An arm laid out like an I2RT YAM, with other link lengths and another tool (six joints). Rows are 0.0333 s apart.
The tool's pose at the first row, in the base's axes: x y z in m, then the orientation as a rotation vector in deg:
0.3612, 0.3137, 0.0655, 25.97, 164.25, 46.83
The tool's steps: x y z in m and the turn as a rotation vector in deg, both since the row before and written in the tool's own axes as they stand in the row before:
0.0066, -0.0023, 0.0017, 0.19, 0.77, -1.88
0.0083, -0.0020, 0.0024, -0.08, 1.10, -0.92
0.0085, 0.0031, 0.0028, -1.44, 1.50, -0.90
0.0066, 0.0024, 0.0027, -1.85, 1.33, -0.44
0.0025, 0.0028, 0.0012, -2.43, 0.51, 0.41
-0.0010, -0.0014, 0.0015, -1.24, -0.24, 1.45
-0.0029, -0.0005, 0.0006, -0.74, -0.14, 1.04
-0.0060, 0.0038, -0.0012, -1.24, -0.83, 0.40
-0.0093, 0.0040, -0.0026, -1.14, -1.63, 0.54
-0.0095, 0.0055, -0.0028, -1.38, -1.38, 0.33
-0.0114, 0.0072, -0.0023, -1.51, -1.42, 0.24
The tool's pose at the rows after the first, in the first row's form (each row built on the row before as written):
0.3547, 0.3148, 0.0626, 23.01, 165.02, 46.61
0.3468, 0.3167, 0.0591, 21.32, 165.95, 47.05
0.3397, 0.3229, 0.0581, 19.38, 166.51, 49.60
0.3341, 0.3278, 0.0570, 18.12, 166.67, 52.74
0.3323, 0.3313, 0.0576, 18.37, 165.79, 56.47
0.3332, 0.3309, 0.0556, 20.53, 165.01, 58.33
0.3360, 0.3302, 0.0548, 22.08, 164.54, 59.46
0.3424, 0.3307, 0.0580, 22.92, 163.07, 60.83
0.3518, 0.3295, 0.0624, 24.29, 160.96, 61.66
0.3616, 0.3288, 0.0681, 25.20, 158.88, 62.87
0.3735, 0.3287, 0.0748, 25.97, 156.66, 64.18

